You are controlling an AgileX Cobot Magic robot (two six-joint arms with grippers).
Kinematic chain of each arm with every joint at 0, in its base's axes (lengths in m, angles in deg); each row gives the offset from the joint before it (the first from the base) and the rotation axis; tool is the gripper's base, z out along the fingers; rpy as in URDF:
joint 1: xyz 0 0 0.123 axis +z
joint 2: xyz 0 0 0 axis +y
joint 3: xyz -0.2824 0 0.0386 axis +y
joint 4: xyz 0.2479 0 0.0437 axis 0.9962 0 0.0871
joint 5: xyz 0 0 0 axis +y
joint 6: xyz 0.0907 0 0.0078 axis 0.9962 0 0.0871
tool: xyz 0 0 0 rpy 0 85 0
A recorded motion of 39 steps. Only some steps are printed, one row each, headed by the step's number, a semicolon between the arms.
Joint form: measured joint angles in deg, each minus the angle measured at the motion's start. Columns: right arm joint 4, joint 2, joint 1, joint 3, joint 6, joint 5; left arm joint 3, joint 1, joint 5, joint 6, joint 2, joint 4.
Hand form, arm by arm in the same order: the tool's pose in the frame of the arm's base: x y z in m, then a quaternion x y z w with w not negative. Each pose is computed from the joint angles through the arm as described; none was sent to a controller.
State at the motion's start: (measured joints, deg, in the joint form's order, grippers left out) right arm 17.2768 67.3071 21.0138 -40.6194 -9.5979 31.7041; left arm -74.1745 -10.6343 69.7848 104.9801 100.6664 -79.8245
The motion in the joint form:
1: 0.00 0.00 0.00 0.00 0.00 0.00; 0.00 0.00 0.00 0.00 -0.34 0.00
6: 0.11 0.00 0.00 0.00 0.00 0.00; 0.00 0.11 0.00 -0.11 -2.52 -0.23
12: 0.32 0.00 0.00 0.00 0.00 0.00; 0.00 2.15 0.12 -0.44 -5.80 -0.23
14: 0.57 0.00 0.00 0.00 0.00 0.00; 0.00 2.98 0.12 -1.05 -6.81 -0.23
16: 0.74 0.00 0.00 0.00 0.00 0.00; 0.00 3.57 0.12 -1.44 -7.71 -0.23
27: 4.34 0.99 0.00 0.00 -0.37 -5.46; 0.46 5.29 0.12 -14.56 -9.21 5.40
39: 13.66 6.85 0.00 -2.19 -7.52 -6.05; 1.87 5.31 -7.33 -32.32 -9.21 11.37
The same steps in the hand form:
1: 0.2028 0.0932 0.2550 -0.15466 0.93082 0.14538 0.29751; 0.3325 -0.1480 0.2985 0.52833 0.60042 -0.41267 0.43597
6: 0.2028 0.0933 0.2550 -0.15404 0.93085 0.14610 0.29740; 0.3261 -0.1462 0.3121 0.53191 0.59148 -0.40582 0.45002
12: 0.2028 0.0934 0.2551 -0.15285 0.93090 0.14747 0.29717; 0.3197 -0.1329 0.3317 0.52911 0.58700 -0.38747 0.47471
14: 0.2027 0.0936 0.2551 -0.15142 0.93096 0.14911 0.29690; 0.3179 -0.1277 0.3376 0.52449 0.58897 -0.38268 0.48123
16: 0.2027 0.0938 0.2552 -0.15046 0.93100 0.15022 0.29672; 0.3158 -0.1240 0.3428 0.52192 0.58929 -0.37836 0.48701
27: 0.2113 0.0971 0.2571 -0.12192 0.92070 0.16919 0.32987; 0.3114 -0.1119 0.3411 0.47487 0.65981 -0.39294 0.42983
39: 0.2288 0.1097 0.2468 -0.11834 0.92326 0.19800 0.30721; 0.3194 -0.1052 0.3252 0.36108 0.76420 -0.38405 0.37165

